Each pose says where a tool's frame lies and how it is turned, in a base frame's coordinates. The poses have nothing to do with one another.
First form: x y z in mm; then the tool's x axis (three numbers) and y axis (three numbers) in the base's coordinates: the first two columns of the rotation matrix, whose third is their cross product.
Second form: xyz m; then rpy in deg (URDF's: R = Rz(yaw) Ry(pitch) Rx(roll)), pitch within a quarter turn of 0, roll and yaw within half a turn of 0. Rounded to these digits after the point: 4 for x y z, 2 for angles.
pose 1, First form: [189.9 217.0 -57.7 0.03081 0.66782 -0.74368 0.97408 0.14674 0.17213]
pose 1, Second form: [0.1899 0.2170 -0.0577 165.08 48.05 87.36]
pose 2, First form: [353.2 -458.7 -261.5 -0.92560 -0.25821 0.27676 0.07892 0.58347 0.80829]
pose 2, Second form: [0.3532 -0.4587 -0.2615 122.74 -16.07 -164.41]
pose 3, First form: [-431.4 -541.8 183.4 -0.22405 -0.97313 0.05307 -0.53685 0.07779 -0.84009]
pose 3, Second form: [-0.4314 -0.5418 0.1834 -122.73 -3.04 -102.97]
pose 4, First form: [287.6 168.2 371.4 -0.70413 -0.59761 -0.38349 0.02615 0.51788 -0.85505]
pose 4, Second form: [0.2876 0.1682 0.3714 -112.21 22.55 -139.68]
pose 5, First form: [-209.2 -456.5 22.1 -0.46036 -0.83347 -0.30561 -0.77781 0.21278 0.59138]
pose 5, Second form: [-0.2092 -0.4565 0.0221 141.60 17.79 -118.91]
